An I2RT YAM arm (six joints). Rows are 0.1 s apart.
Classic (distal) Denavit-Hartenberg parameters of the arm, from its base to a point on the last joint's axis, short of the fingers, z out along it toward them. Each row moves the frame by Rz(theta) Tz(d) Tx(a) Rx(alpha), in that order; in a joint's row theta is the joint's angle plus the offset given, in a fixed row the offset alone. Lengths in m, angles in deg.
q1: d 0.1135, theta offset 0, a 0.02, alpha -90
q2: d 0, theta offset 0, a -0.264, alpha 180
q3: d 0, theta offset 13.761, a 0.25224, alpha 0
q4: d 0, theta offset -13.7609, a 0.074, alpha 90
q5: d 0, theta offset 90, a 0, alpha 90
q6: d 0.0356, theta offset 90, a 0, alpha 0
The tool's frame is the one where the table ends.
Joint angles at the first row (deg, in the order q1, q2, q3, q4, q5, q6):
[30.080 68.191 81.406 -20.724 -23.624 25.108]
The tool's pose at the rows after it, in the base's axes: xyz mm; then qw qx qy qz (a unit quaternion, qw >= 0):
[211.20, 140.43, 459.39, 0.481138, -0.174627, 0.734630, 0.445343]
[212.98, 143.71, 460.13, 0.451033, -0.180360, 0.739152, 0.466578]
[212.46, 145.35, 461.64, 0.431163, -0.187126, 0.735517, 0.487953]
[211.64, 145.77, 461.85, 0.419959, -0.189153, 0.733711, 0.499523]
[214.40, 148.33, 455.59, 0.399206, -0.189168, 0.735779, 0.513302]
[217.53, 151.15, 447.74, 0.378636, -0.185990, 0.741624, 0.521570]
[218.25, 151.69, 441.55, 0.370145, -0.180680, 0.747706, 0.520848]
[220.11, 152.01, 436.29, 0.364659, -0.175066, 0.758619, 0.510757]
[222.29, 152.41, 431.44, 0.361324, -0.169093, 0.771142, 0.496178]
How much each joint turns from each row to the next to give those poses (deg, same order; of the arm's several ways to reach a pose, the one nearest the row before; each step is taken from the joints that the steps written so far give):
[0.043 0.613 1.087 -1.931 -2.135 0.386]
[0.019 1.213 1.528 -1.754 -3.377 1.655]
[0.005 0.383 0.548 -0.112 -3.101 1.547]
[-0.014 0.000 -0.005 0.077 -1.601 1.027]
[-0.056 0.388 -1.076 0.753 -2.124 1.479]
[0.040 0.468 -1.140 0.312 -1.379 1.215]
[0.030 -0.136 -1.176 -0.001 0.059 0.432]
[-0.045 0.304 -0.248 -1.409 0.906 -0.578]
[-0.003 0.464 0.076 -1.819 1.454 -0.931]

